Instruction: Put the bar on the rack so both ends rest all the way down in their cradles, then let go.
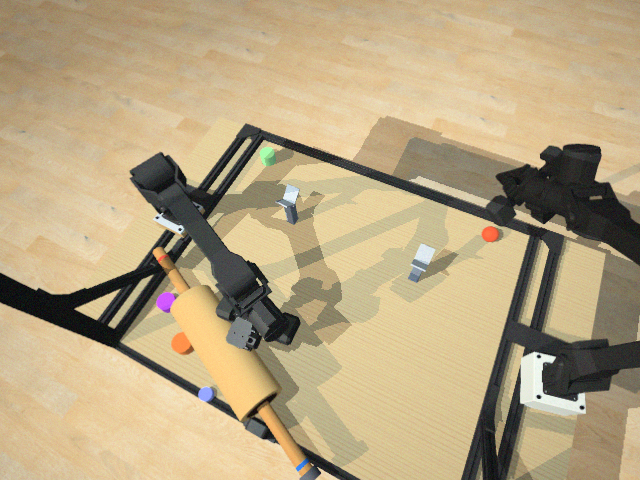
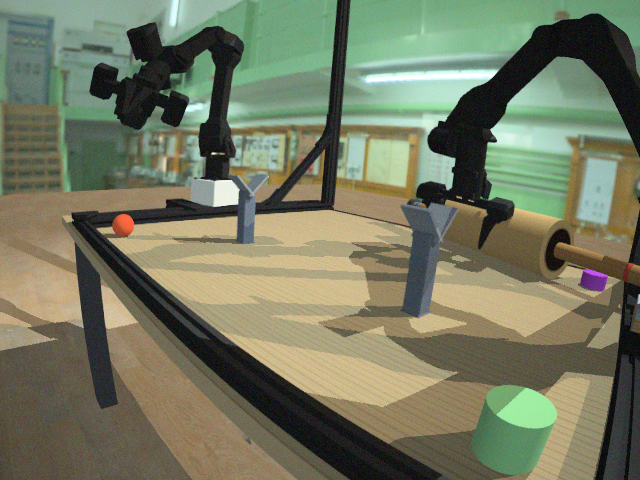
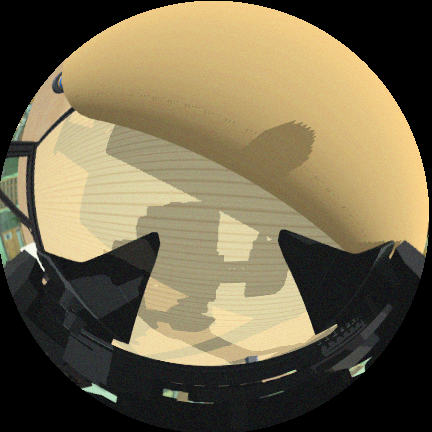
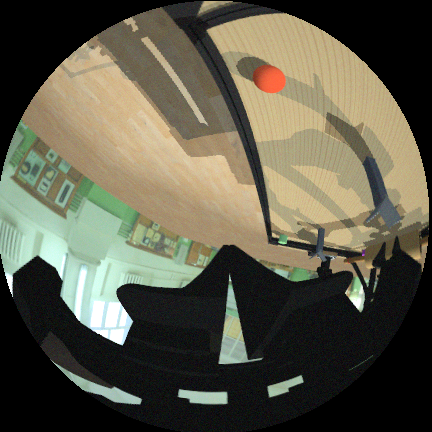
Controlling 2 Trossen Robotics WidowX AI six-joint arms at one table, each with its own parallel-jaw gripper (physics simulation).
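Places are measured from the left arm's base along level axes (x right, y ahead, z up), in centimetres.
Where they show: left gripper, fingertip midpoint: [image 2: 458, 242] [image 3: 219, 237] [image 4: 390, 238]; right gripper, fingertip midpoint: [image 1: 497, 176] [image 2: 123, 116] [image 4: 227, 249]; left arm's base at its link origin: [image 4: 326, 257]; right arm's base at its link origin: [image 1: 559, 381] [image 2: 216, 179].
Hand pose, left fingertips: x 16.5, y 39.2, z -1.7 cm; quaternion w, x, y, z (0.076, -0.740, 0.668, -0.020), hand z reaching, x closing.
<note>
Each offset is from my left fingertips to the top centre of the thing.
The bar is a thick tan rolling pin [image 1: 223, 352] [image 2: 523, 243] [image 3: 241, 100] with orange handles. It lies on the table along the left edge. The rack is two grey-blue Y-topped posts, one near the back left [image 1: 290, 202] [image 2: 424, 257] [image 4: 320, 241] and one towards the right [image 1: 420, 264] [image 2: 248, 210] [image 4: 381, 193]; both cradles are empty. My left gripper [image 1: 270, 329] [image 2: 461, 207] [image 3: 219, 237] is open and low over the table, right beside the roller, with nothing between its fingers. My right gripper [image 1: 501, 210] [image 2: 137, 100] [image 4: 227, 249] is shut and empty, raised beyond the table's far right corner.
A green cylinder {dx -46.6, dy -28.8, dz +0.8 cm} [image 1: 268, 156] [image 2: 514, 429] and a red ball {dx -50.8, dy +39.2, dz +1.4 cm} [image 1: 490, 233] [image 2: 123, 225] [image 4: 268, 78] sit near the back corners. Purple {dx +5.3, dy -26.6, dz -0.2 cm} [image 1: 166, 302], orange {dx +11.6, dy -16.2, dz +0.4 cm} [image 1: 181, 343] and blue {dx +18.2, dy -4.5, dz -0.8 cm} [image 1: 206, 393] pieces lie beside the rolling pin. A black frame [image 1: 366, 171] borders the table.
</note>
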